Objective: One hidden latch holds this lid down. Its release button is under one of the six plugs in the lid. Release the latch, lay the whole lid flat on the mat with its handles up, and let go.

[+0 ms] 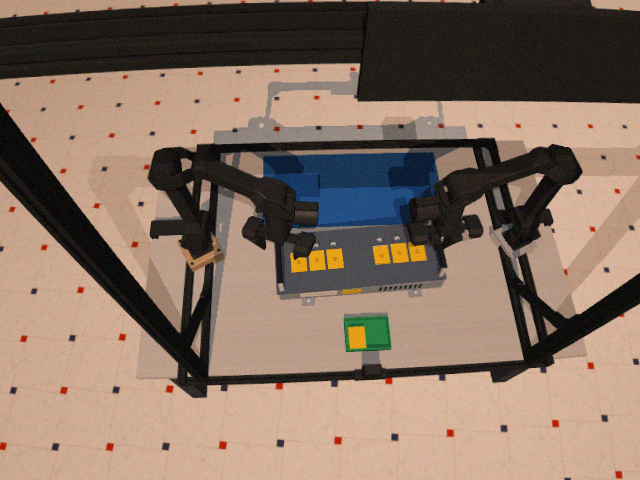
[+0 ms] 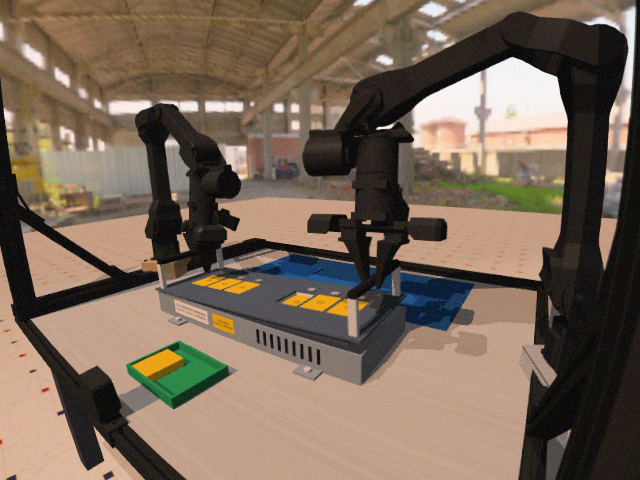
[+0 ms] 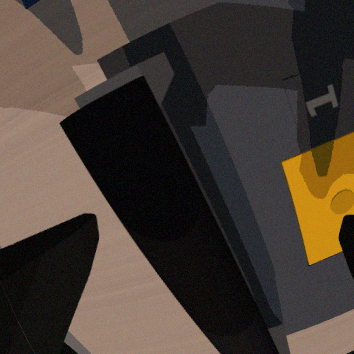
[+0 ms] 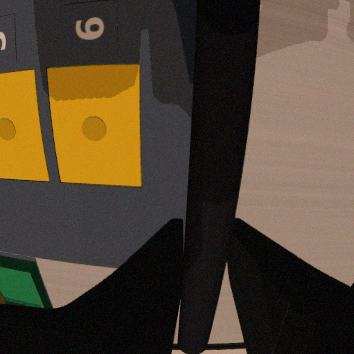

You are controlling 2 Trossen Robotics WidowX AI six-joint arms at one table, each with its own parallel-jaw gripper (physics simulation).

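Places are measured from the left arm's base along level axes (x ahead, y left, z up), in millimetres.
Where they show: left gripper, fingertip midpoint: (image 1: 280,253) (image 2: 202,267) (image 3: 225,229); right gripper, fingertip midpoint: (image 1: 439,248) (image 2: 372,288) (image 4: 203,229); left arm's base, origin of the base link: (image 1: 199,245); right arm's base, origin of the base link: (image 1: 515,238).
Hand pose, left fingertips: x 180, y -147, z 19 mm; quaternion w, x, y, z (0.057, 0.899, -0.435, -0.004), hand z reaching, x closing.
Note:
Each offset is from my left fingertips to the centre of the thing. "spot": to the spot under its first point. Level surfaces: height alone.
The dark grey lid (image 1: 356,276) (image 2: 270,297) (image 3: 253,140) (image 4: 105,218) sits closed on its grey box and carries six yellow plugs, such as plug 1 @(dz -20, dx +34, dy -42 mm) (image 1: 298,262) (image 3: 316,211) and plug 6 @(dz +0, dx +329, dy -189 mm) (image 1: 417,251) (image 4: 98,126). My left gripper (image 1: 280,243) (image 2: 205,262) (image 3: 225,229) is open and straddles the lid's left black handle bar @(spot: dz +45, dx +18, dy +39 mm) (image 3: 151,197). My right gripper (image 1: 434,238) (image 2: 372,278) (image 4: 203,229) is shut on the right handle bar @(dz +57, dx +372, dy -210 mm) (image 2: 370,288) (image 4: 221,140). The blue mat @(dz -64 mm) (image 1: 366,190) (image 2: 432,295) lies behind the box.
A green tray @(dz -57, dx +92, dy -301 mm) (image 1: 377,333) (image 2: 194,376) (image 4: 17,284) holding one loose yellow plug @(dz -55, dx +61, dy -297 mm) (image 1: 357,337) (image 2: 158,364) lies in front of the box. A black frame (image 1: 347,145) (image 2: 485,278) rims the table. A tan block (image 1: 201,257) sits by the left arm's base.

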